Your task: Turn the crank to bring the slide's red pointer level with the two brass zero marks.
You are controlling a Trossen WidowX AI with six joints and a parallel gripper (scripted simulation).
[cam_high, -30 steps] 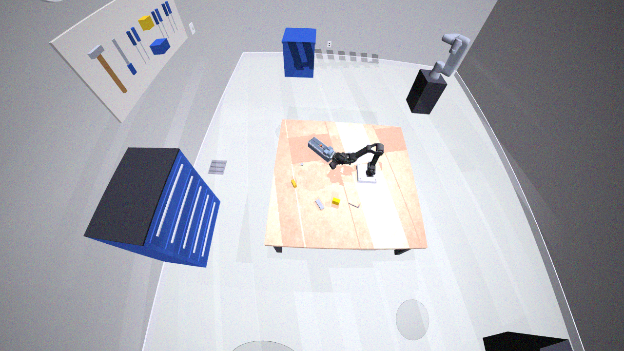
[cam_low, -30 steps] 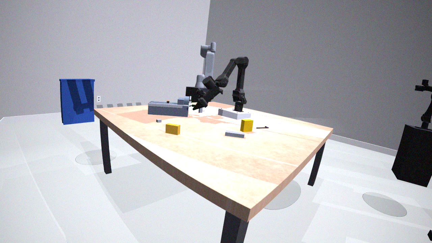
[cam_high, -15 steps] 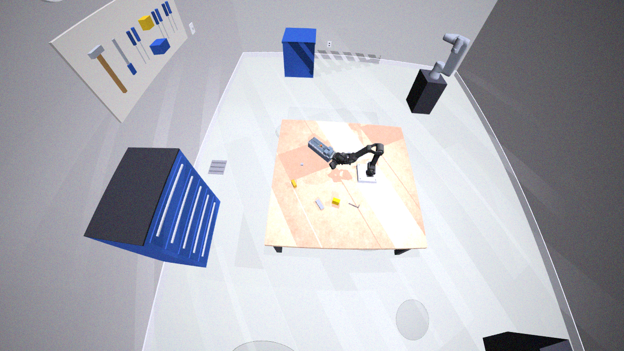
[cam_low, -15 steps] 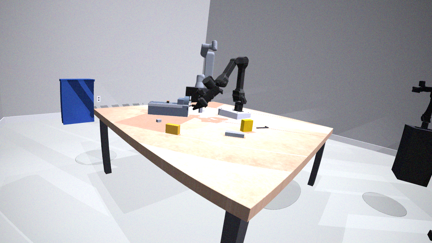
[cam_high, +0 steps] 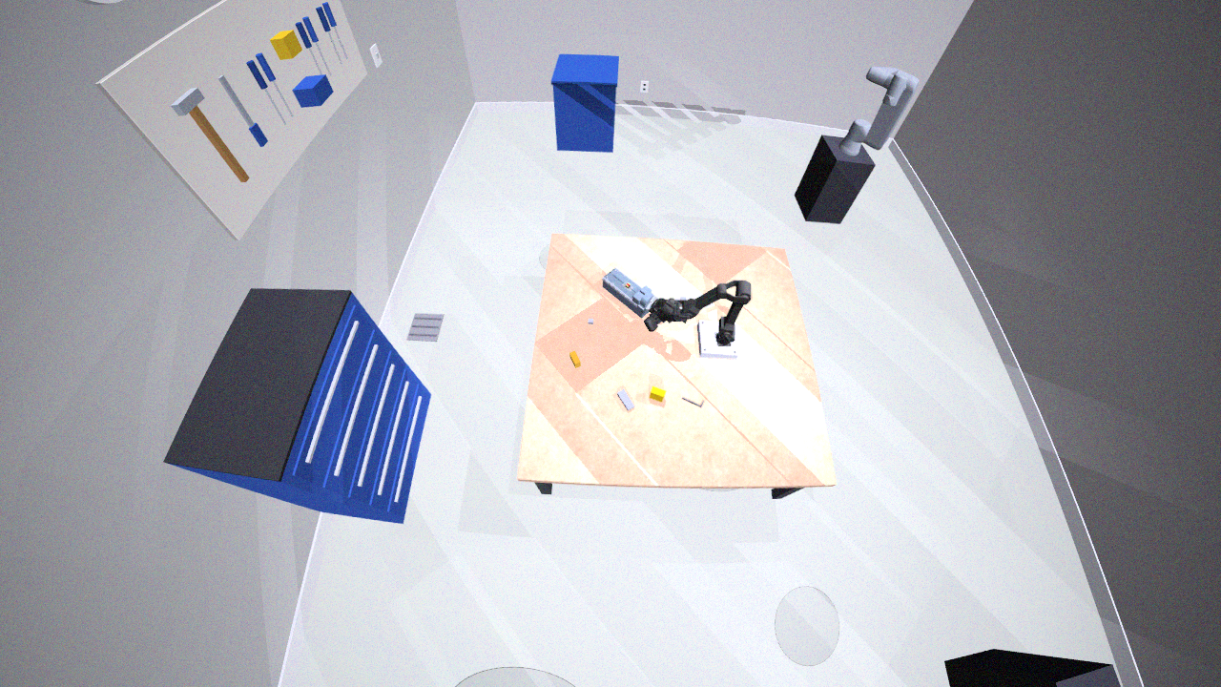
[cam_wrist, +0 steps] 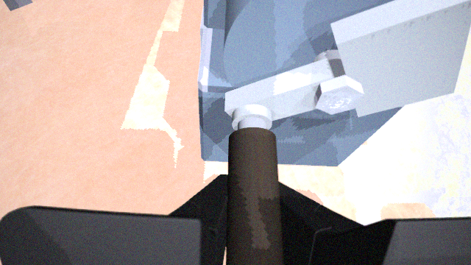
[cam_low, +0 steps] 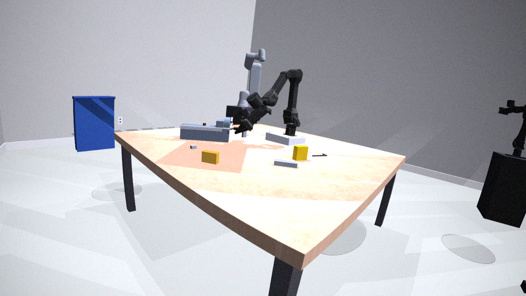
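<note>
Right now the crank is 30 mm above my gripper tip, 10 mm to the right of it and 10 mm behind it. From my gripper tip the other things lie so: red pointer 140 mm to the right, 100 mm ahead, 40 mm above; grey cube 270 mm ahead, 40 mm below, 10 mm to the left; dark brown handle 30 mm above, 10 mm to the left, 10 mm behind.
</note>
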